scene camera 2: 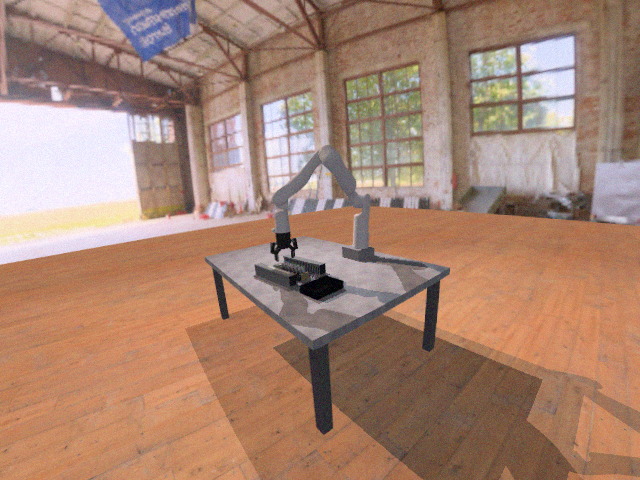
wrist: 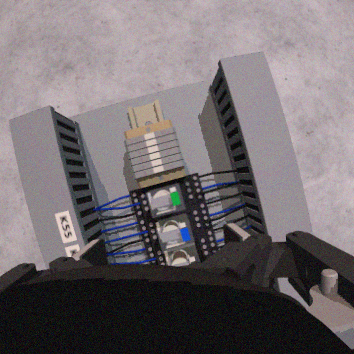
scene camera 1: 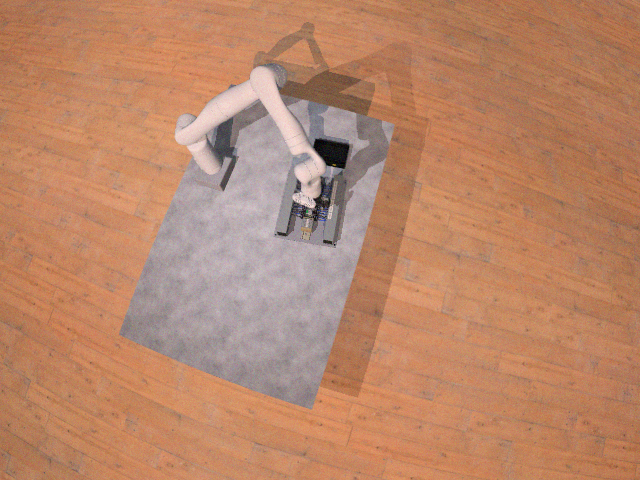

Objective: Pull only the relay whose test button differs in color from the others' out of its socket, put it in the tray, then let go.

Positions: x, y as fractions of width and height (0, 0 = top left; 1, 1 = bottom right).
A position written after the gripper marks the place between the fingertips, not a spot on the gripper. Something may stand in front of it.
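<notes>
The wrist view shows the gripper (wrist: 0.46, 0.69). It also shows a relay (wrist: 0.46, 0.57), together with another relay (wrist: 0.49, 0.66).
</notes>
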